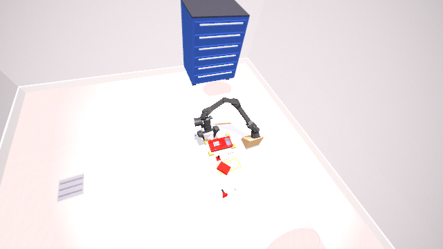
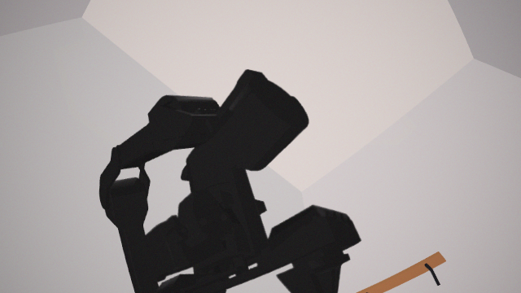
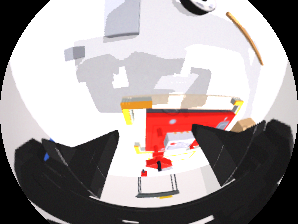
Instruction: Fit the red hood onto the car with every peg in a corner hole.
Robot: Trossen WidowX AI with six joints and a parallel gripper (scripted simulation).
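Right now my gripper tip is 50 mm past the red hood, 270 mm to the right of it and 30 mm above it.
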